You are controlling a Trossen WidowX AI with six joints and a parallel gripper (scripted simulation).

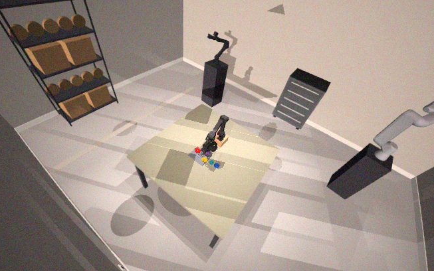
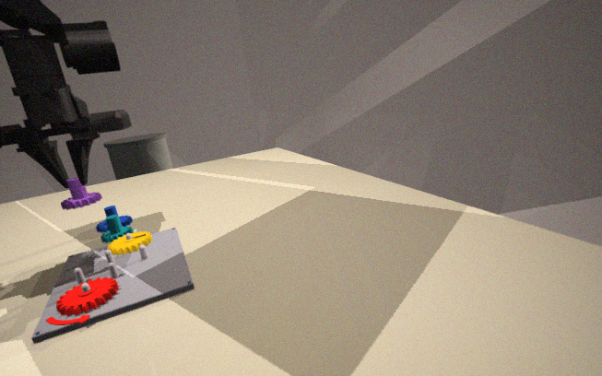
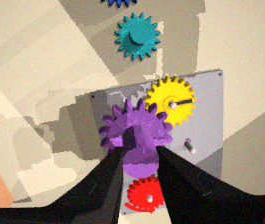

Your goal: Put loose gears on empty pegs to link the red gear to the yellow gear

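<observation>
The red gear is 20 mm ahead of my gripper tip, 140 mm to the right of it and 110 mm below it. Round my gripper tip: yellow gear 50 mm ahead, 100 mm below; then teal gear 10 mm ahead, 80 mm to the left, 110 mm below; then purple gear 10 mm below.
</observation>
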